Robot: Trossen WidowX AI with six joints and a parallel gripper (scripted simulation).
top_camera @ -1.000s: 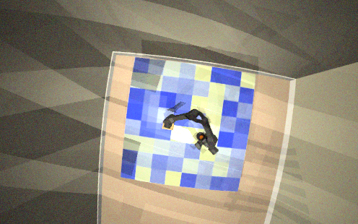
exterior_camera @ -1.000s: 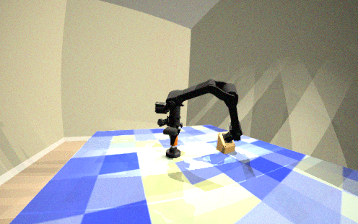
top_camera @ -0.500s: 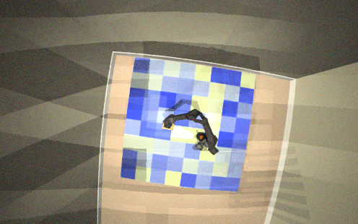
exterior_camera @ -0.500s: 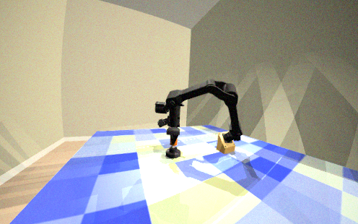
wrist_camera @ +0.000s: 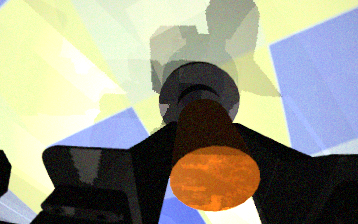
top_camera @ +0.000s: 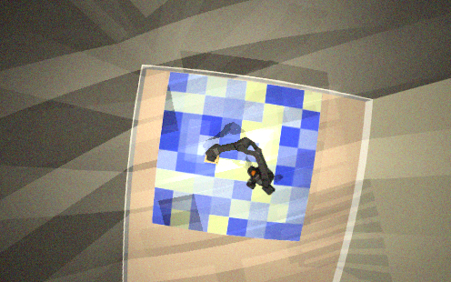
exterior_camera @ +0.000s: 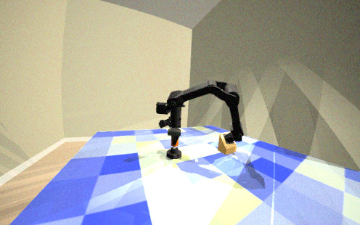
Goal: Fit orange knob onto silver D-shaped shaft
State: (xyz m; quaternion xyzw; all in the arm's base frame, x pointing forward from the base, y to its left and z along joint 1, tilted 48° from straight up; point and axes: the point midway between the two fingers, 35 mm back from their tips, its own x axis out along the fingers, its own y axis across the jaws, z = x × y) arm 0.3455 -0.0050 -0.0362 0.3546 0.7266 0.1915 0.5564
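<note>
The orange knob is 30 mm above my gripper tip. The rest, counted from my gripper tip: round dark pedestal (40 mm below).
</note>
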